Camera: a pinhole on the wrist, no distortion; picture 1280 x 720 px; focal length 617.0 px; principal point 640.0 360.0 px. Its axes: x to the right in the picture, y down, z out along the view. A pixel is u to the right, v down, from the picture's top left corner.
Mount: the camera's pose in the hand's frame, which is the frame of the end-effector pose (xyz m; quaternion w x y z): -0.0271 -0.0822 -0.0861 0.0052 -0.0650 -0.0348 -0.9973
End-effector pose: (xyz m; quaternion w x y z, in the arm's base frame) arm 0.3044 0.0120 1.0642 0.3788 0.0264 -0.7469 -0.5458
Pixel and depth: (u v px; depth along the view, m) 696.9 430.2 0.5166
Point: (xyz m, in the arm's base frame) 0.0111 0.3188 0.9220
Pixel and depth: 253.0 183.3 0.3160
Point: 0.0518 0.0847 1.1798
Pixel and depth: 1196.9 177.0 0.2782
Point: 0.3544 0.3005 0.9244
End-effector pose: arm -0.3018 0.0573 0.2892 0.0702 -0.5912 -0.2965 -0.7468
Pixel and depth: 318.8 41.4 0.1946
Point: -0.2427 0.1002 0.4013
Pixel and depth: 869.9 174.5 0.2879
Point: -0.0887 0.1227 0.2334
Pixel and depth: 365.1 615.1 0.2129
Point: -0.3006 0.2688 0.3370
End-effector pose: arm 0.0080 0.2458 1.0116 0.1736 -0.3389 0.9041 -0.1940
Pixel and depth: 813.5 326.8 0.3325
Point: 0.1984 0.2102 0.8258
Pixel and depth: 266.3 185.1 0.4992
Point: -0.1224 0.0008 0.5956
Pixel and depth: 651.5 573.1 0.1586
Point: 0.1161 0.1469 1.0073
